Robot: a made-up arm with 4 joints.
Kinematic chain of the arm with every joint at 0, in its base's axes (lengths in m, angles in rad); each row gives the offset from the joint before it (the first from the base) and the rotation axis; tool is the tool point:
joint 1: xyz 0 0 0.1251 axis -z
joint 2: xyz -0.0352 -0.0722 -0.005 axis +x
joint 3: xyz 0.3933 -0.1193 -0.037 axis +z
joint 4: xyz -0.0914 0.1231 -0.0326 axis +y
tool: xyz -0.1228 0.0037 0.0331
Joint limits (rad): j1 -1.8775..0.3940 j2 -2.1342..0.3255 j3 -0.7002..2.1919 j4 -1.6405..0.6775
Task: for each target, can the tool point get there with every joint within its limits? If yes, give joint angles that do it. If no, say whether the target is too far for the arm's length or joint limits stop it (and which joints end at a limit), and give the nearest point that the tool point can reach.
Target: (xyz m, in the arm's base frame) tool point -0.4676 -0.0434 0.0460
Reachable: no: joint limits stop it (at a limit: joint 1, joint 2) | nearest point -0.1407 0.2288 0.0470 | short by 0.425 m
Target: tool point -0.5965 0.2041 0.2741
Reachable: no: joint limits stop it (at a limit: joint 1, joint 2, joint 3, joint 4) | nearest point -0.2313 0.2957 0.3800 | short by 0.391 m
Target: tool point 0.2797 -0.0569 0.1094
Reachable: yes | joints -0.9531 -0.6261 0.6590 -0.6643
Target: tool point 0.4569 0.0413 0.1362
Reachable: yes | joints -1.1653 -0.5494 1.4967 -1.0463
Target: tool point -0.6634 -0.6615 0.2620
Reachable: no: too far | nearest point 0.0170 -0.4082 0.1734 | short by 0.731 m
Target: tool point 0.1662 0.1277 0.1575
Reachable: yes | joints -1.6753 -1.1640 0.3563 -0.3680
